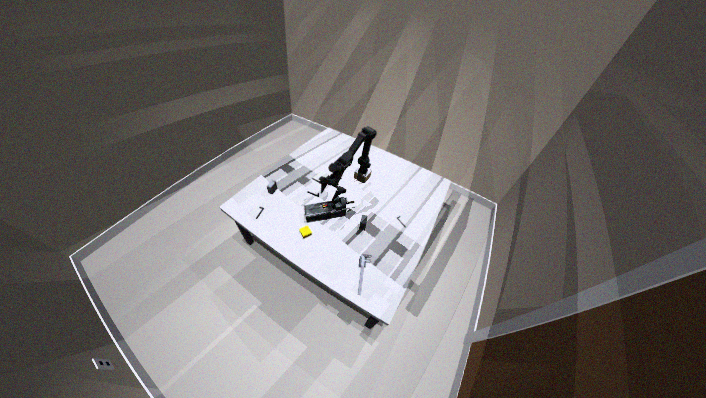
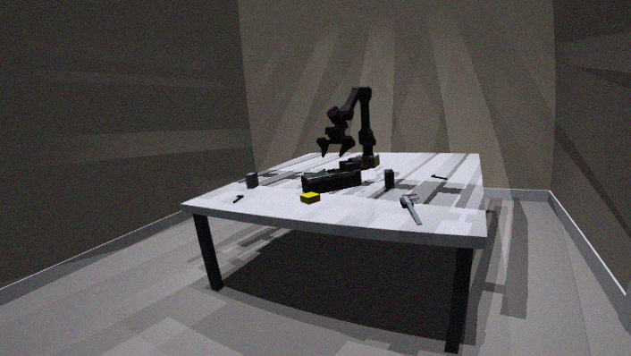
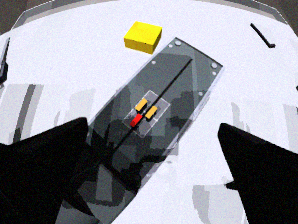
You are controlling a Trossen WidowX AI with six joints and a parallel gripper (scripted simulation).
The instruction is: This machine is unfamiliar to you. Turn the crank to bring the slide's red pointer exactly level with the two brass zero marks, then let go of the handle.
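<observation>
Right now the dark crank handle is 14 cm to the left of my gripper tip, 9 cm behind it and 8 cm below it. Round my gripper tip: yellow block 22 cm ahead, 13 cm below, 4 cm to the right; red pointer 6 cm below, 2 cm ahead, 1 cm to the left.
</observation>
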